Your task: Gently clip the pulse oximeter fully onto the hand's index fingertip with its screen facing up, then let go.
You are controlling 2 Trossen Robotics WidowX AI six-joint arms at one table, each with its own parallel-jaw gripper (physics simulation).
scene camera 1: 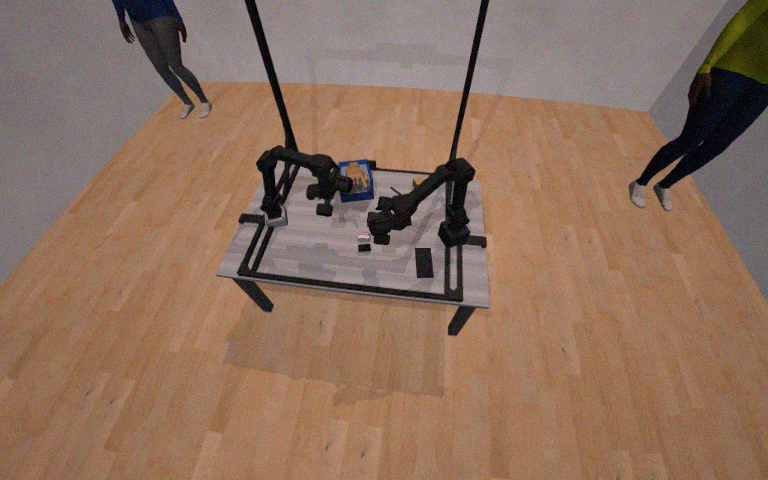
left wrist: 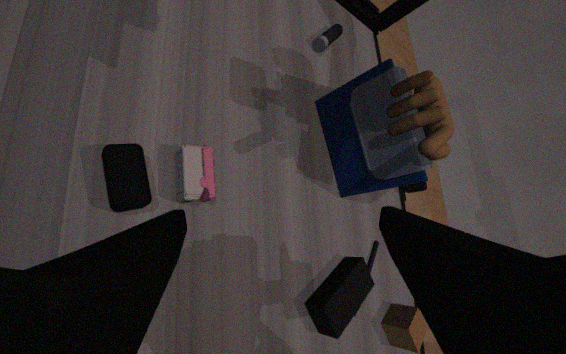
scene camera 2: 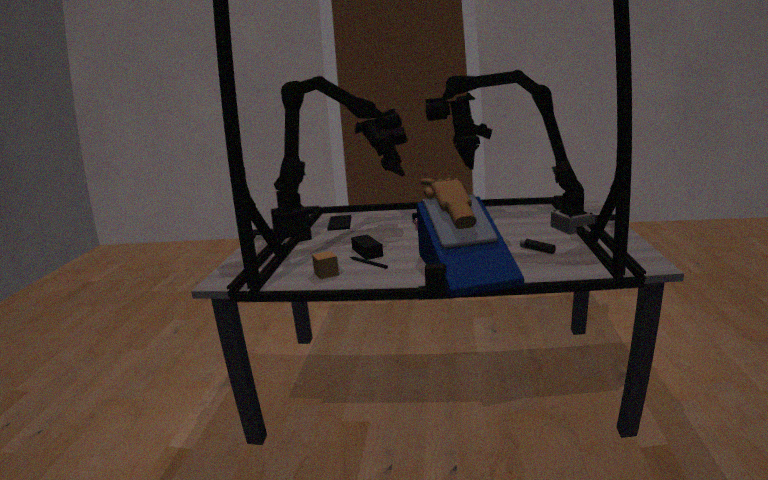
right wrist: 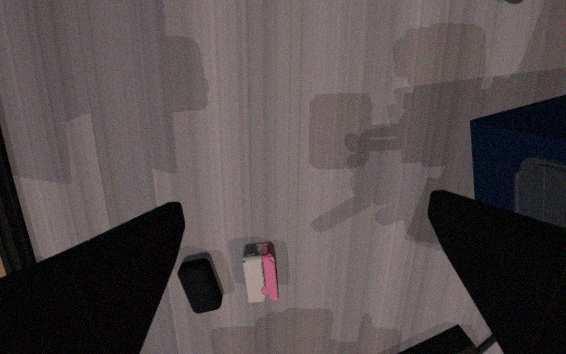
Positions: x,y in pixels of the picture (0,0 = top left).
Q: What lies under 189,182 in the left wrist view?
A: A pulse oximeter.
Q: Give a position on a blue block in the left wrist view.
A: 352,177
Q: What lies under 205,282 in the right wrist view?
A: A black-and-white block.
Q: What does the tan cube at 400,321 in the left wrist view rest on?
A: The table.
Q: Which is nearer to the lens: the tan cube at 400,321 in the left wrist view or the black-and-white block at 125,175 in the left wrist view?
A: The black-and-white block.
